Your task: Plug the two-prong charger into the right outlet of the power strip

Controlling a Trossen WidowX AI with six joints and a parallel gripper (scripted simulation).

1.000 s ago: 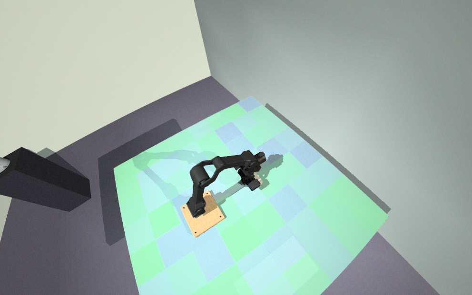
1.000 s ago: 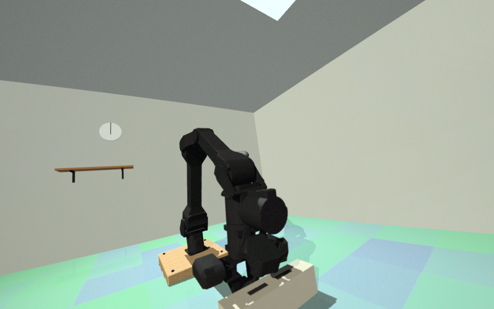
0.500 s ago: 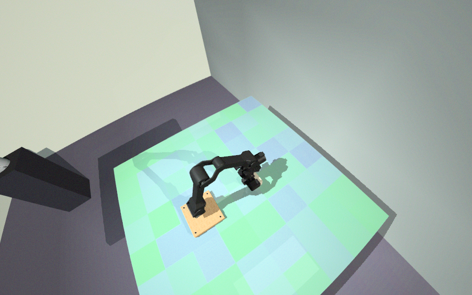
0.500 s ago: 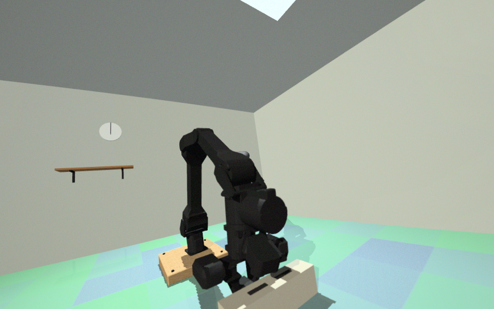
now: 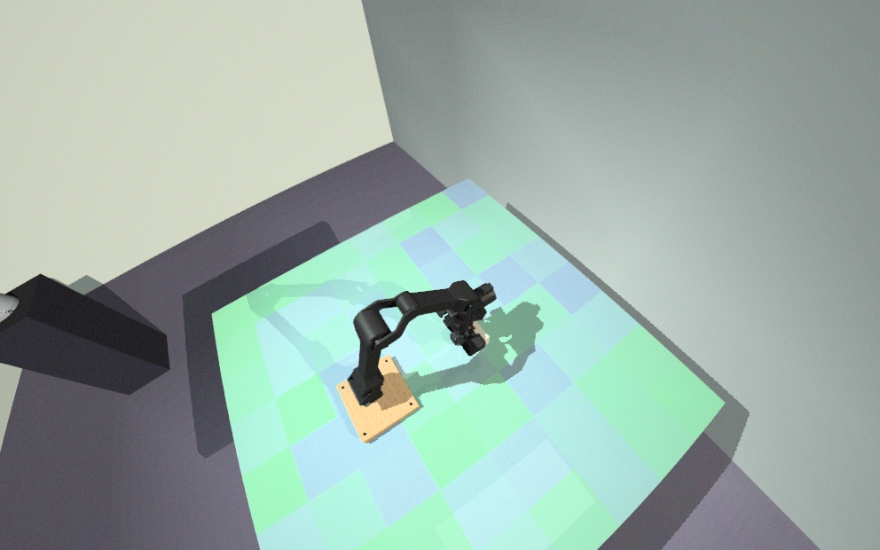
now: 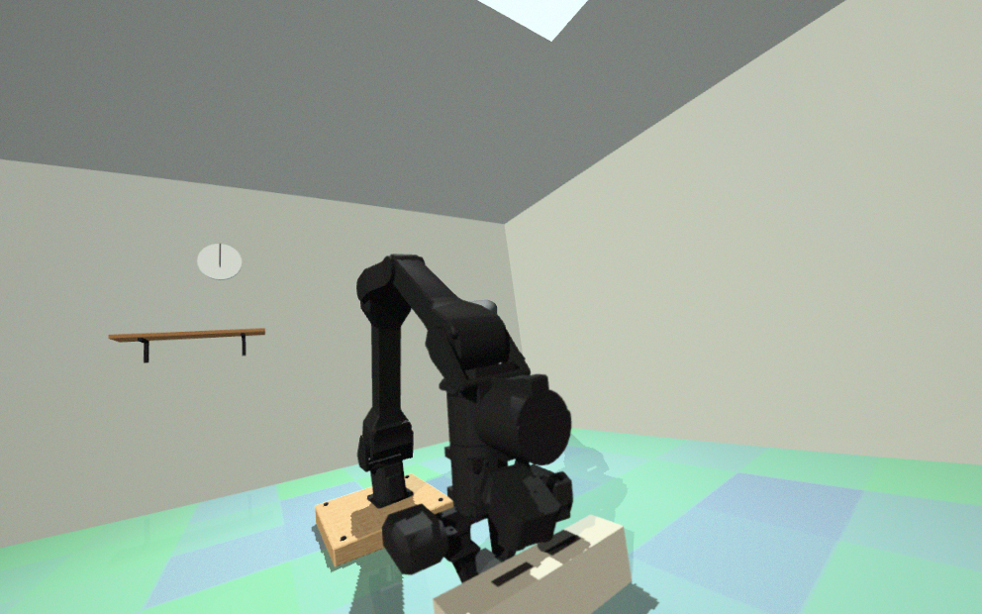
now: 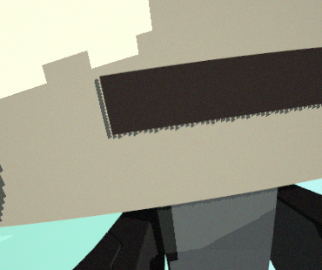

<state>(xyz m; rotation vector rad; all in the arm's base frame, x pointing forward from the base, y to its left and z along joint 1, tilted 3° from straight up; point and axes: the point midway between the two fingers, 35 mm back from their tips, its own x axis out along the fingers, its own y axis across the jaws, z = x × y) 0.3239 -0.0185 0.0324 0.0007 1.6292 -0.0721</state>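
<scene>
Right now my gripper tip is 2 cm short of the grey charger and 1 cm below it.
</scene>
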